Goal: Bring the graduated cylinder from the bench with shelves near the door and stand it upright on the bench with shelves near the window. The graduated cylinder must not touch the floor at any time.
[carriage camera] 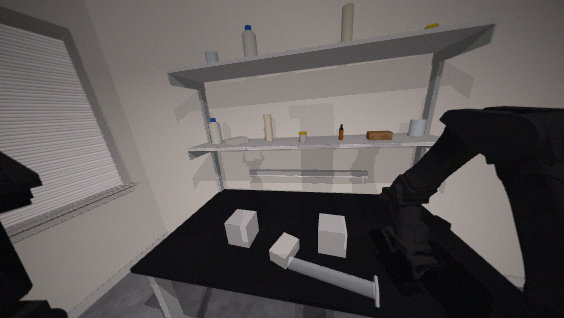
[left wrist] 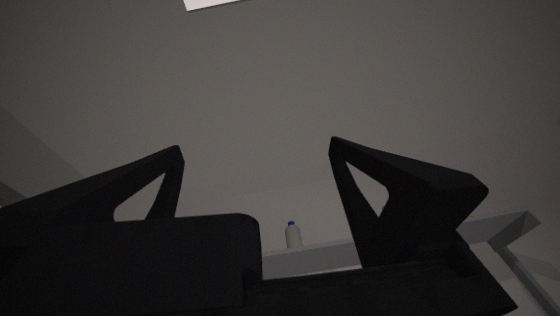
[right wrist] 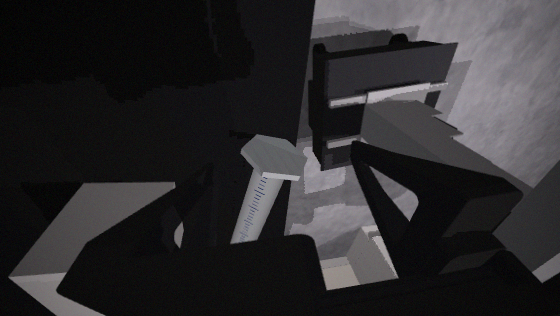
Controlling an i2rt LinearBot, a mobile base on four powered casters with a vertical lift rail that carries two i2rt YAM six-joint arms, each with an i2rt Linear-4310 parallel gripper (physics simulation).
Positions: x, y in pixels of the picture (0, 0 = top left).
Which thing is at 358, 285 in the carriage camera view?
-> A graduated cylinder.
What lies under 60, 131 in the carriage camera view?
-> A window with blinds.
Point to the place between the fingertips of my left gripper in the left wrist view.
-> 257, 149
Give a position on a graduated cylinder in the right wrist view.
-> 274, 160
